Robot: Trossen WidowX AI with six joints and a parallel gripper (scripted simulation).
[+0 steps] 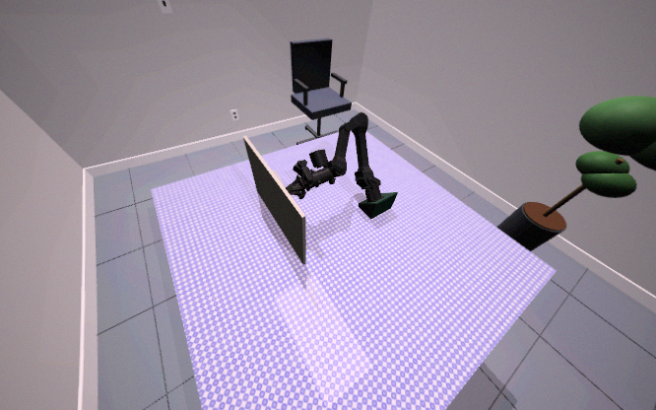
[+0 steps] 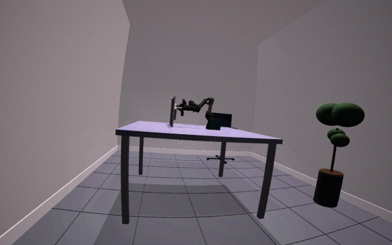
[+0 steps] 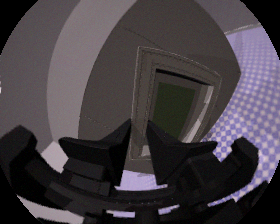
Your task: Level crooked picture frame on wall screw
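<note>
The picture frame lies 5 cm below my gripper tip, 3 cm to the right of it and 1 cm ahead of it. Also, from my gripper tip: wall panel 6 cm below, 3 cm to the right, 2 cm ahead.
</note>
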